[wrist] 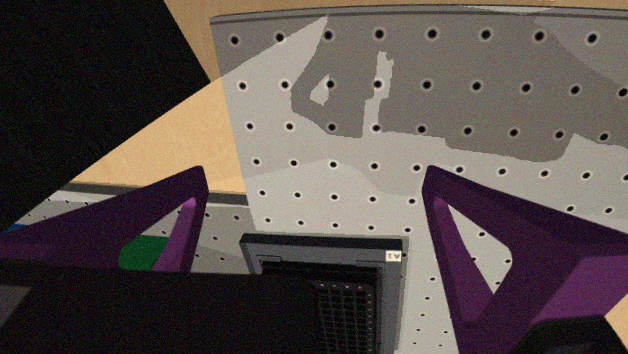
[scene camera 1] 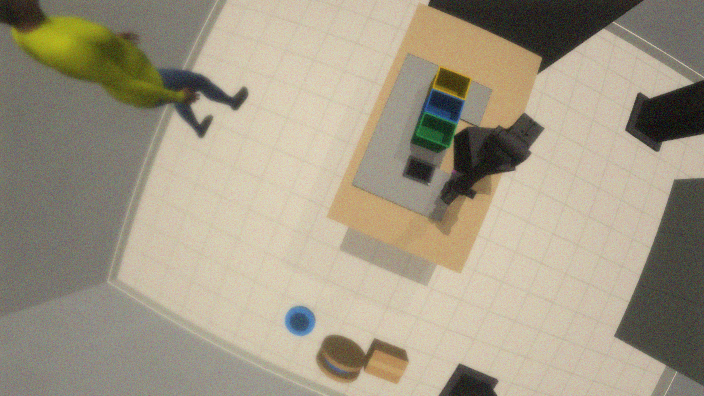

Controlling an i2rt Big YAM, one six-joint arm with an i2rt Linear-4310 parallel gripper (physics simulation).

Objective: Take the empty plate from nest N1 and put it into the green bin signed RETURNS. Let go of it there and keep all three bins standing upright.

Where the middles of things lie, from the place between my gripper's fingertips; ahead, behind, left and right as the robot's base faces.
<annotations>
Right now the green bin (scene camera 1: 434, 133) is 210 mm ahead of my hand, 190 mm to the right of it and 40 mm above it. The rest, counted from my hand: blue bin (scene camera 1: 438, 103) 320 mm to the right, 220 mm ahead, 40 mm above; then yellow bin (scene camera 1: 448, 81) 450 mm to the right, 240 mm ahead, 40 mm above.
</annotations>
